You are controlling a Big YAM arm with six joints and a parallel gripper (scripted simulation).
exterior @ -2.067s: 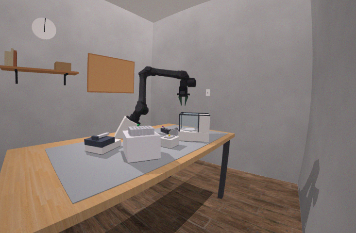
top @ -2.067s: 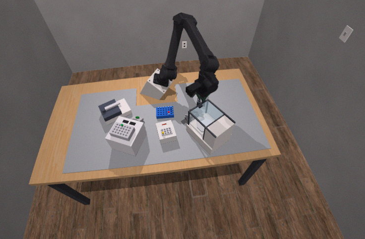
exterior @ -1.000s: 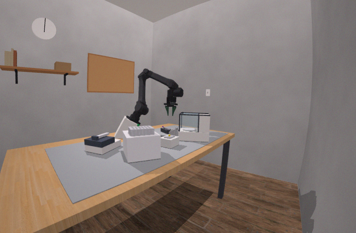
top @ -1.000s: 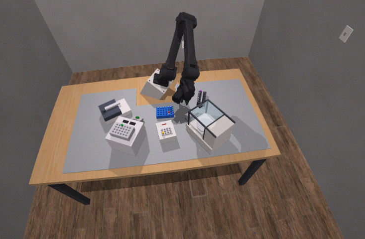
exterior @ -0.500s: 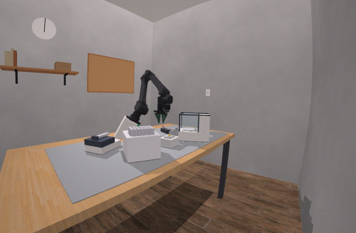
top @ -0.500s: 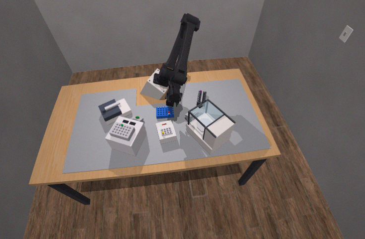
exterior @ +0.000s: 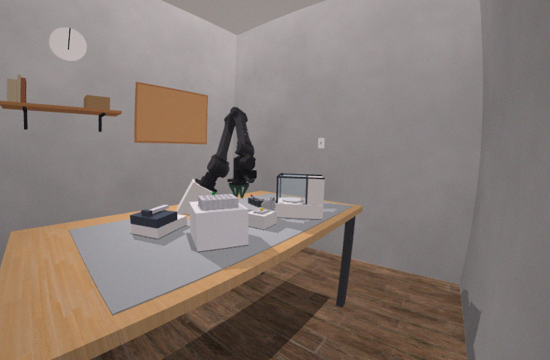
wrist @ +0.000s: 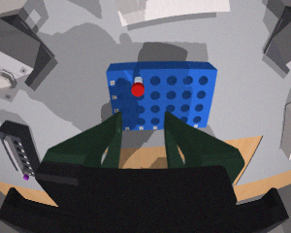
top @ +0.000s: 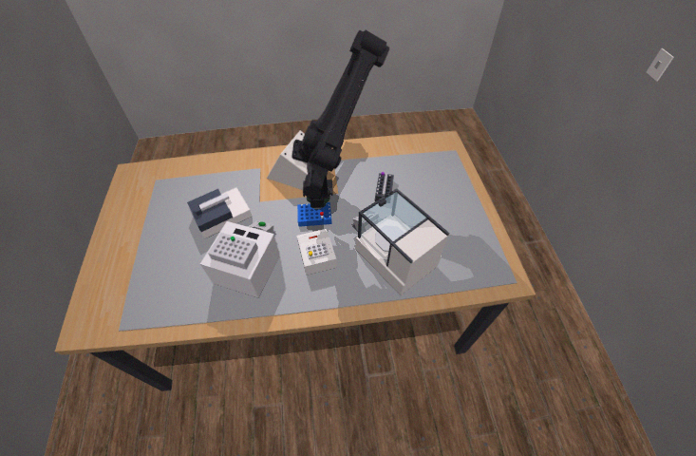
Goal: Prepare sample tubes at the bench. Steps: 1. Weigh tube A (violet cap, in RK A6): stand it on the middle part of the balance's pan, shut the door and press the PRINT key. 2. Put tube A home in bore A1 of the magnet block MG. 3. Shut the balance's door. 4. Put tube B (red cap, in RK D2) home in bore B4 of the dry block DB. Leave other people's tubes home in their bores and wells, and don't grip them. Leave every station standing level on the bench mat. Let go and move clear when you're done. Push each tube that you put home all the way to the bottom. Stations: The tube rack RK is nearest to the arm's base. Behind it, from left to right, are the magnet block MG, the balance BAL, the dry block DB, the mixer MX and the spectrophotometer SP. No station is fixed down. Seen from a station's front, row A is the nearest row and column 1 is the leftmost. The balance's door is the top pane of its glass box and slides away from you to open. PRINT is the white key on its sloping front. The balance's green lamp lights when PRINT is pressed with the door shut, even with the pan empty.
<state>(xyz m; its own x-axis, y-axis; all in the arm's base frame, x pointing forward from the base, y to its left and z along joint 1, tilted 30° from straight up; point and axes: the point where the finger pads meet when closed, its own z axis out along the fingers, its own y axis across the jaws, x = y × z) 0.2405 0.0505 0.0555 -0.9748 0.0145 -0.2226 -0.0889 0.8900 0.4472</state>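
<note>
The tube rack is 2 cm behind my hand, 3 cm to the right of it and 9 cm below it. Also, from my hand: yellow-capped tube: 20 cm ahead, 1 cm to the right, 4 cm below; then balance door: 11 cm ahead, 24 cm to the left, 11 cm above; then dry block: 15 cm ahead, 7 cm below.
</note>
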